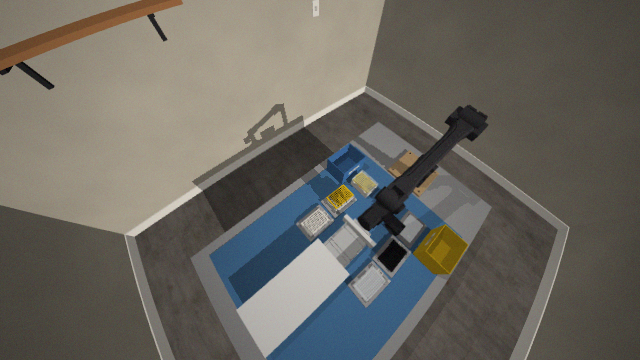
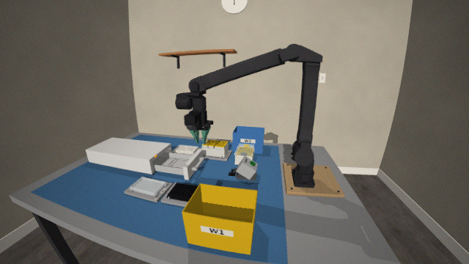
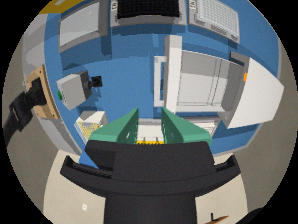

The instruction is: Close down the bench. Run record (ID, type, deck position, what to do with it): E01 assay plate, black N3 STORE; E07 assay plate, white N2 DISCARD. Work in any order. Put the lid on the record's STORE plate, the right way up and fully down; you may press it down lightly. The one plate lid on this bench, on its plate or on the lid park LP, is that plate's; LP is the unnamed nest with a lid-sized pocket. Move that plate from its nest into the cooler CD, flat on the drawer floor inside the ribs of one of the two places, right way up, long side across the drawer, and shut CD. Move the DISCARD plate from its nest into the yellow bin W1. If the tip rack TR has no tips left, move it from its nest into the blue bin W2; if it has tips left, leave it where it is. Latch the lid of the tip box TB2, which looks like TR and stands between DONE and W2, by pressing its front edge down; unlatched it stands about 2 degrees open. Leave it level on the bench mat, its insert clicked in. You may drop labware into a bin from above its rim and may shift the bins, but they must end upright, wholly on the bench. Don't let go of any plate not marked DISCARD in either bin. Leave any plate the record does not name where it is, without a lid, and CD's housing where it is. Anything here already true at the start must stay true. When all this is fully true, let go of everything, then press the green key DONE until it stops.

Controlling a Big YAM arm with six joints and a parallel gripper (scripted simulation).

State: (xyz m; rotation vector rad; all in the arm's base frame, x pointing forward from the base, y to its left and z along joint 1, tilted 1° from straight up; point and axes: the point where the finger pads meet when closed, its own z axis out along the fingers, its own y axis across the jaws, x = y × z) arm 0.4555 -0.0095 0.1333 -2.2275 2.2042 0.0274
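Now: the grey plate lid 180 mm behind my hand, 170 mm to the left of it and 130 mm below it. Round my hand: cooler drawer: 150 mm ahead, 120 mm below; tip rack TR: 190 mm to the right, 90 mm below, 20 mm behind; done key block: 210 mm behind, 100 mm below.
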